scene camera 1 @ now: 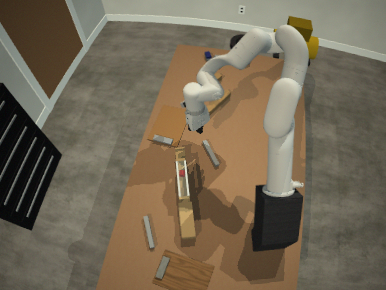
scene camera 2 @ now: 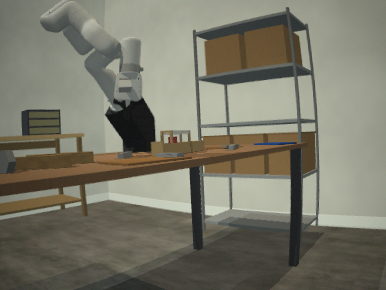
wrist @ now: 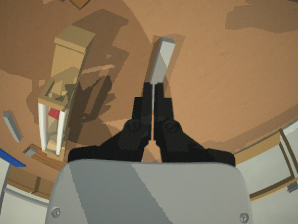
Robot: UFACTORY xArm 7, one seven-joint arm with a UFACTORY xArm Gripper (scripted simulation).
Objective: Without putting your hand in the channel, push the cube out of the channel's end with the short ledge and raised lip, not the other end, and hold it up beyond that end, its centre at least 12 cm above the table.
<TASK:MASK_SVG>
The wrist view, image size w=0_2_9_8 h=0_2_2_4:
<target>my gripper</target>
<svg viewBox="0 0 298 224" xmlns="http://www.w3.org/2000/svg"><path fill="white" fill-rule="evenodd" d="M45 218L45 224L254 224L247 185L242 173L236 168L235 156L227 151L211 148L204 149L203 146L183 132L180 123L174 120L172 98L165 98L164 102L163 83L154 84L153 141L156 141L156 145L160 148L162 163L141 162L144 147L151 140L153 84L150 84L150 82L144 82L143 97L135 97L132 119L124 124L122 131L100 146L78 147L70 150L68 162L61 168L55 180Z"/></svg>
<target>grey bar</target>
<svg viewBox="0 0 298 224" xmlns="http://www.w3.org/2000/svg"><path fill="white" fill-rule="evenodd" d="M162 36L149 79L150 84L153 84L152 111L154 108L154 84L163 82L175 47L173 39Z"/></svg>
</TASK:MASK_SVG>
